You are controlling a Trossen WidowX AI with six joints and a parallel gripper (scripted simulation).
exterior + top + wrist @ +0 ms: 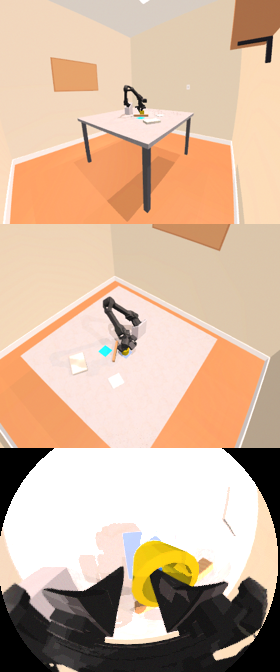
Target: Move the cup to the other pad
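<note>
Right now the pale blue pad is 30 mm ahead of my gripper tip and 40 mm below it. The rest, counted from my gripper tip: bright cyan pad (140 mm ahead, 140 mm to the right, 40 mm below); then yellow cup (30 mm ahead); then thin wooden bar (80 mm ahead, 70 mm to the right, 30 mm below).
</note>
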